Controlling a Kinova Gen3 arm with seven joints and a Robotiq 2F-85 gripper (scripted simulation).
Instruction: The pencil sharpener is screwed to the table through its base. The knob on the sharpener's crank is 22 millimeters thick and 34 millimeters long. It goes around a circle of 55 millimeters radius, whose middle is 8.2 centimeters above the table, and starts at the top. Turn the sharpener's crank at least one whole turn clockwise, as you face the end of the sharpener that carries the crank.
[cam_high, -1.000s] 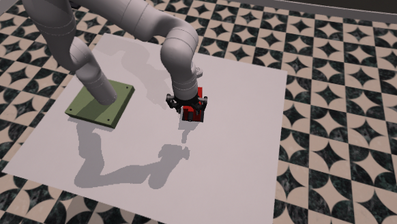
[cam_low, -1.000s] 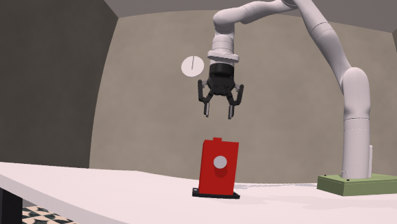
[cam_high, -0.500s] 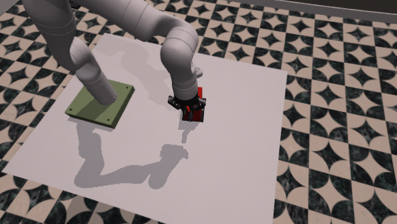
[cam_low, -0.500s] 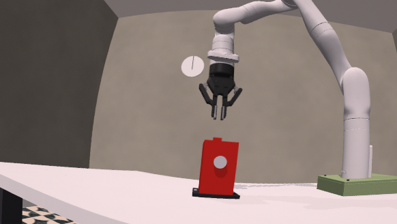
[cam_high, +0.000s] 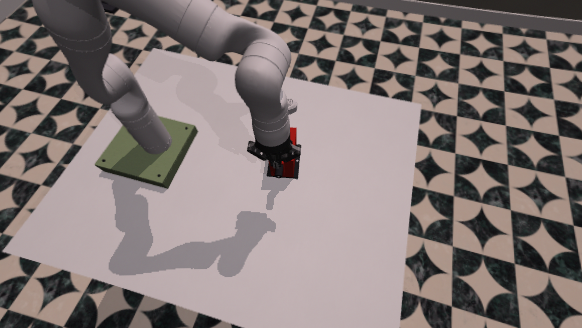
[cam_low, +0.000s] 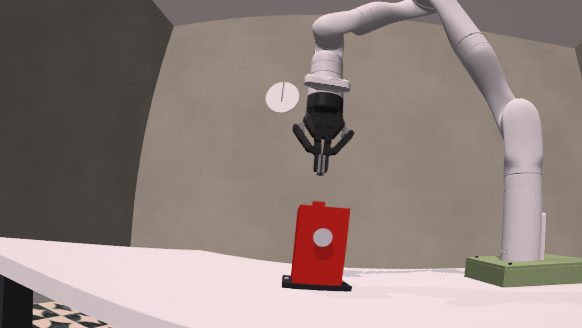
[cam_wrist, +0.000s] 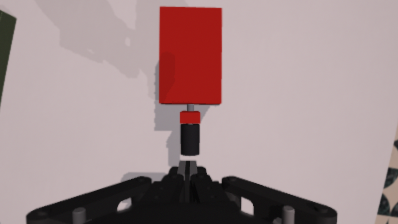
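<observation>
The black crank knob is 20 mm to the left of my hand and 90 mm below it.
</observation>
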